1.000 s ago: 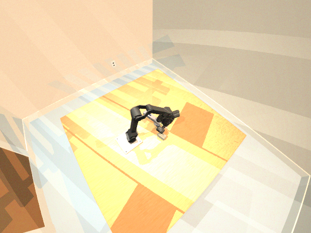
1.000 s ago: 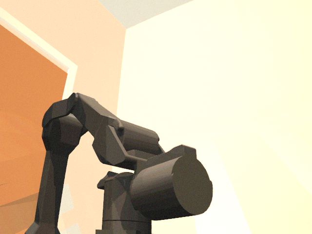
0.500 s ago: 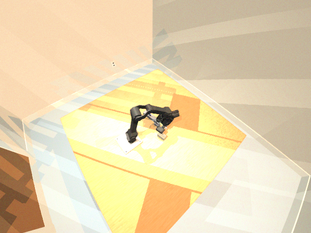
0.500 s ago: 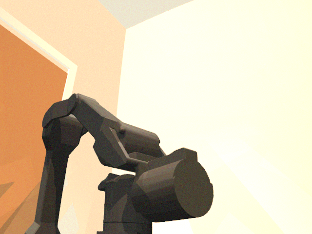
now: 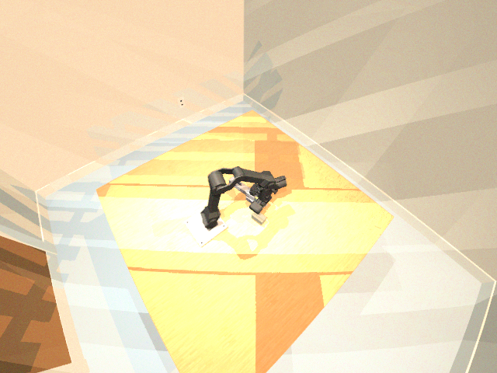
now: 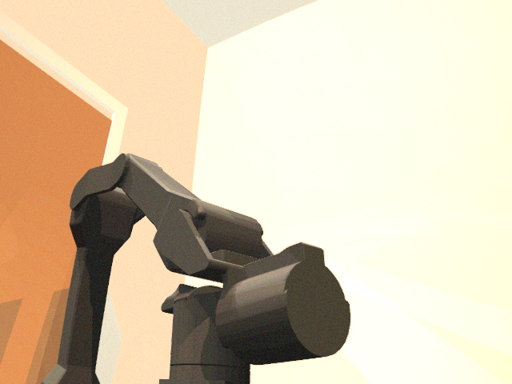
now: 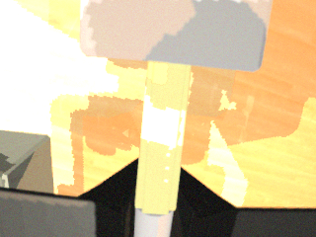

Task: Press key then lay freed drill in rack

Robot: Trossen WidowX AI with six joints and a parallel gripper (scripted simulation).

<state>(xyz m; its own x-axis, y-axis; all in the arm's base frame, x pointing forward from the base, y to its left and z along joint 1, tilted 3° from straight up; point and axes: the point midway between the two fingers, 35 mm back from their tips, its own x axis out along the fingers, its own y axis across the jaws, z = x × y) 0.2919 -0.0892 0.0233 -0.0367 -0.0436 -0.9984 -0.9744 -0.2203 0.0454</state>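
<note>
Right now my gripper tip is 10 mm past the drill, 40 mm to the right of it and 40 mm below it. From my gripper tip the other things lie so: key 40 mm behind, 170 mm to the left, 40 mm above; grey block 70 mm behind, 40 mm to the right, 10 mm above.
</note>
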